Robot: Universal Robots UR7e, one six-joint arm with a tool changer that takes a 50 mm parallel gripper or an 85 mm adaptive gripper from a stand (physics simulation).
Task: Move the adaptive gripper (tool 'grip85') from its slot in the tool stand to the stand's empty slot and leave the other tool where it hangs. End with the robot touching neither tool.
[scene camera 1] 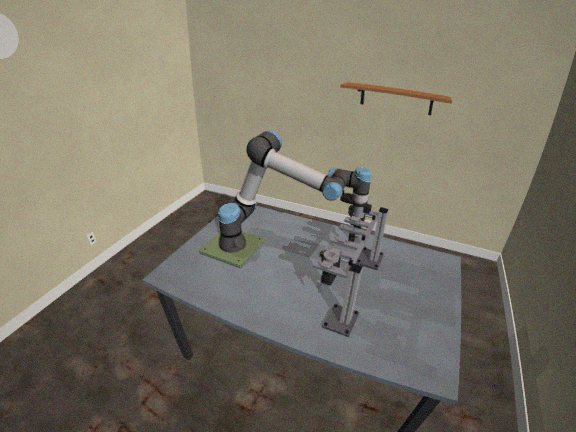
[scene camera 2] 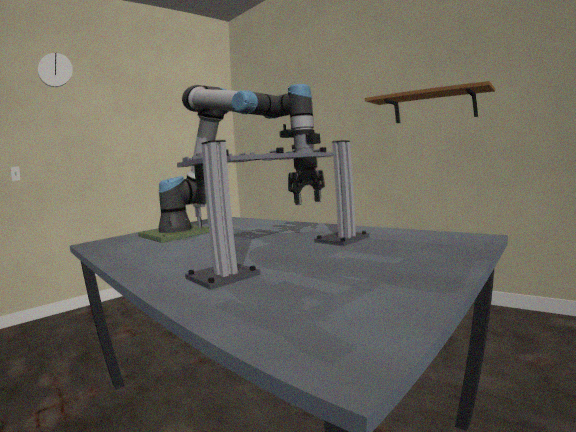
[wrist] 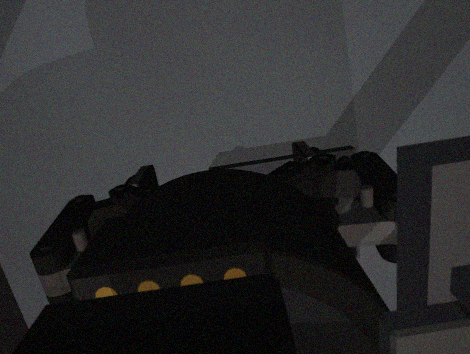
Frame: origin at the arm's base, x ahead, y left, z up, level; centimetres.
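Seen in the pictures: hand at its tool point: (scene camera 2: pixel 304 148); arm's base at its link origin: (scene camera 1: pixel 232 244) (scene camera 2: pixel 175 230).
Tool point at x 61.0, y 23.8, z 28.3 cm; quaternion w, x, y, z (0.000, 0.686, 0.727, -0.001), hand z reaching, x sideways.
Pixels of each thing's top centre, then the offset from my tool point to it. "*": a spot on its surface instead.
- tool at its top centre: (scene camera 2: pixel 206 152) (scene camera 1: pixel 330 254) dx +1.8, dy -36.0, dz +0.0 cm
- far post at a spot on its surface: (scene camera 2: pixel 344 192) (scene camera 1: pixel 380 240) * dx +12.7, dy +3.7, dz -14.5 cm
- pale slot bracket at a spot on its surface: (wrist: pixel 450 225) * dx -3.7, dy +4.0, dz -1.8 cm
The adaptive gripper (scene camera 2: pixel 308 200) hangs upright in the tool stand's slot beside the far post, fingers pointing down, apart and with nothing between them. The arm's coupling (scene camera 2: pixel 302 141) is right down on its top, with no gap visible. In the wrist view the coupling's black block (wrist: pixel 155 320) covers part of the tool and meets its contact block (wrist: pixel 170 275); one row of gold contacts shows. The other tool (scene camera 1: pixel 328 276) (scene camera 2: pixel 199 180) hangs in the slot at the near post, apart from the arm. The empty slot lies between the two tools; its details are too small to tell.
The tool stand has a near post (scene camera 1: pixel 353 295) (scene camera 2: pixel 220 210) and a far post (scene camera 1: pixel 381 235) (scene camera 2: pixel 344 192), joined by a rail (scene camera 2: pixel 260 157). A pale slot bracket (wrist: pixel 450 225) is close at the right of the wrist view. The robot base stands on a green plate (scene camera 1: pixel 212 251) (scene camera 2: pixel 162 237).
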